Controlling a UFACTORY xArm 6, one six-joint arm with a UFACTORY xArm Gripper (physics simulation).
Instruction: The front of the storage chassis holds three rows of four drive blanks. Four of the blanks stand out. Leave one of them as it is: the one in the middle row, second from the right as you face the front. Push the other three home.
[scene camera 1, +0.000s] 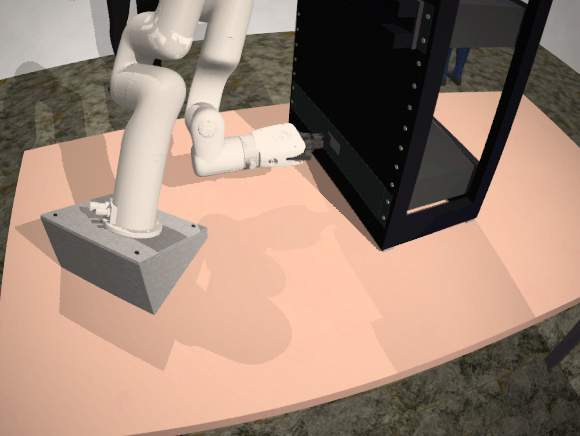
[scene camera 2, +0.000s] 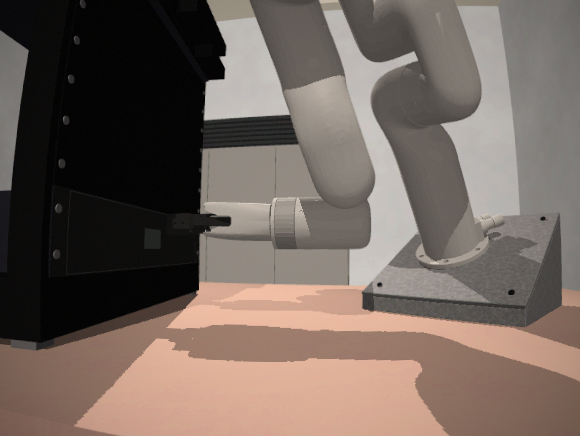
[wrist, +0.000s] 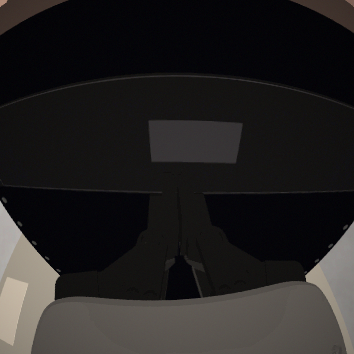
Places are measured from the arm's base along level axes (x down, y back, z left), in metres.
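Where they show: gripper, between the fingertips: (scene camera 1: 328, 139) (scene camera 2: 169, 224) (wrist: 174, 190); arm's base, origin of its link: (scene camera 1: 131, 225) (scene camera 2: 452, 249).
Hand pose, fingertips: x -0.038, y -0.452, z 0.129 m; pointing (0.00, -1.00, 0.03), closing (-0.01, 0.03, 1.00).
Observation:
Each offset is from my fingertips to the top centre of the thing. "spot": to the spot under its first point. Level surfaces: height alone.
My gripper (scene camera 1: 326, 141) (scene camera 2: 172, 222) (wrist: 174, 190) is shut and empty. Its fingertips are low in front of the rack, at the upper part of a dark lower panel @(dx -0.021, dy -0.025, dz +0.016 m) (scene camera 1: 362, 175) (scene camera 2: 110, 240) (wrist: 75, 140); whether they touch it I cannot tell. A grey rectangle @(spot: dx +0.023, dy -0.020, dz +0.010 m) (scene camera 1: 334, 144) (scene camera 2: 152, 239) (wrist: 195, 142) on that panel lies just beyond the tips in the wrist view. High on the rack's front, dark blocks stand out, one in scene camera 1 (scene camera 1: 397, 37) and one in scene camera 2 (scene camera 2: 215, 67). They are cut off by the frame tops, and their rows and columns cannot be read.
The black rack (scene camera 1: 430, 100) (scene camera 2: 32, 225) stands upright on the table @(dx +0.135 m) (scene camera 1: 300, 390) (scene camera 2: 300, 400), with screw-studded posts at its front. The arm's grey wedge base (scene camera 1: 100, 255) (scene camera 2: 460, 290) stands opposite the rack's front. A pale cabinet (scene camera 2: 240, 260) is in the background.

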